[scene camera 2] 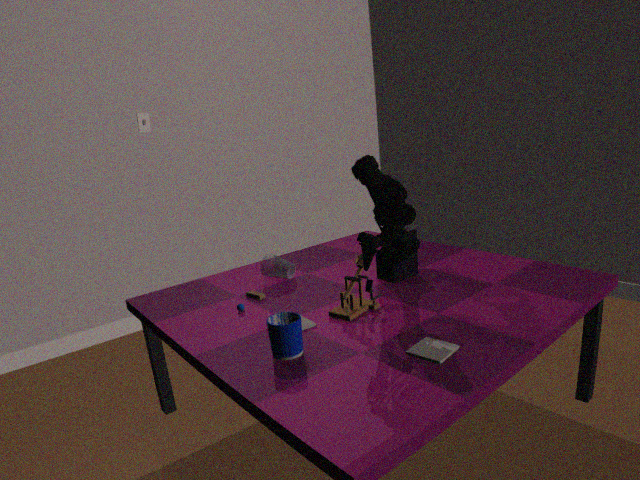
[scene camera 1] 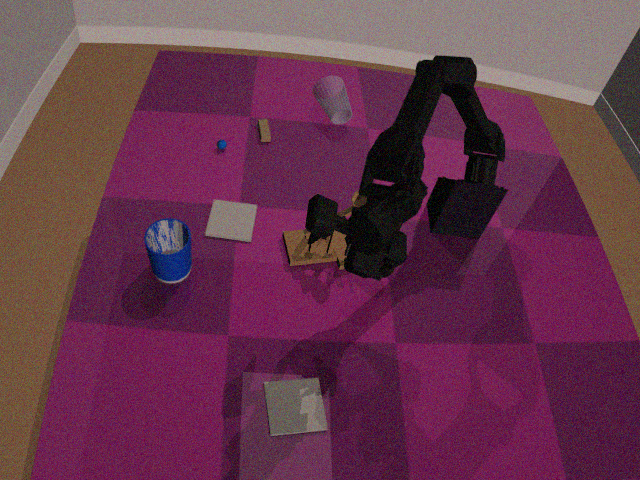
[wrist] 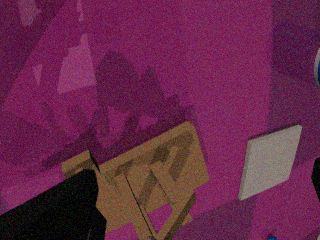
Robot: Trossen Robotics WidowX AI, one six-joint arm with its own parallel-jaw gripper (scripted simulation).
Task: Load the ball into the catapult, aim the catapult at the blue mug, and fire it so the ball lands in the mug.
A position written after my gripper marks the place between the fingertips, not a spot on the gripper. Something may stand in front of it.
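Observation:
Wooden catapult (scene camera 1: 335, 248), visible also in scene camera 2 (scene camera 2: 354, 306). Grey tile (scene camera 1: 229, 220) and blue mug (scene camera 2: 285, 330) in view. Clear cup (scene camera 1: 330, 92) in view; in the wrist view the clear cup is out of frame. My gripper (scene camera 1: 331, 250) is visible as well in scene camera 2 (scene camera 2: 376, 273) and in the wrist view (wrist: 210, 177).

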